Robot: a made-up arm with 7 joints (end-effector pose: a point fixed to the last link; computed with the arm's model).
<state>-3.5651 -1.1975 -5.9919 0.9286 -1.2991 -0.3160 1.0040</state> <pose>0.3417 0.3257 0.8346 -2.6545 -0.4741 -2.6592</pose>
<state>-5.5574 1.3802 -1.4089 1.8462 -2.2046 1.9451 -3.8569</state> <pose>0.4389 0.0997 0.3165 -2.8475 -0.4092 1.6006</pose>
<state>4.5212 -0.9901 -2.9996 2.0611 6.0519 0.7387 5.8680</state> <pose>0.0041 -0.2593 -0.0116 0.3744 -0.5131 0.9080</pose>
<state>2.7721 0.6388 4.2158 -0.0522 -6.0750 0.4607 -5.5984</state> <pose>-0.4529 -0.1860 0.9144 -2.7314 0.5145 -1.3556</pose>
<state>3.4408 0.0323 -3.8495 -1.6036 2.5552 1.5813 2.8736</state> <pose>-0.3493 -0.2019 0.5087 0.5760 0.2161 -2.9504</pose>
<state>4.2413 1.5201 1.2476 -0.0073 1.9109 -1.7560 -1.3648</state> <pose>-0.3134 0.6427 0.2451 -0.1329 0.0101 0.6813</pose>
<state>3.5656 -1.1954 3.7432 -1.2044 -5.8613 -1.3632 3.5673</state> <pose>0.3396 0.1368 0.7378 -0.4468 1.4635 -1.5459</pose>
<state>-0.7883 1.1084 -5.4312 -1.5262 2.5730 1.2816 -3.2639</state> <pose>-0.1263 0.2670 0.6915 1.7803 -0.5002 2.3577</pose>
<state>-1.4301 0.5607 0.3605 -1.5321 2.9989 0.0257 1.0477</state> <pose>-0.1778 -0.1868 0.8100 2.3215 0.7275 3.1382</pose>
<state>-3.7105 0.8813 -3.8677 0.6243 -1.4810 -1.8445 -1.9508</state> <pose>-0.3395 -0.1161 0.8559 1.8637 0.5084 -1.9701</pose>
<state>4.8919 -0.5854 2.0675 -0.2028 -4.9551 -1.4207 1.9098</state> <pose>-0.1044 -0.2980 0.9433 -2.2720 0.2932 2.4309</pose>
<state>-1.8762 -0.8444 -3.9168 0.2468 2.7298 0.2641 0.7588</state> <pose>0.2574 -0.6041 0.7432 2.6005 -0.7891 2.4884</pose>
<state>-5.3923 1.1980 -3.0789 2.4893 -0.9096 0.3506 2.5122</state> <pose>-0.1073 0.1300 0.5111 1.6423 -0.0218 0.9269</pose>
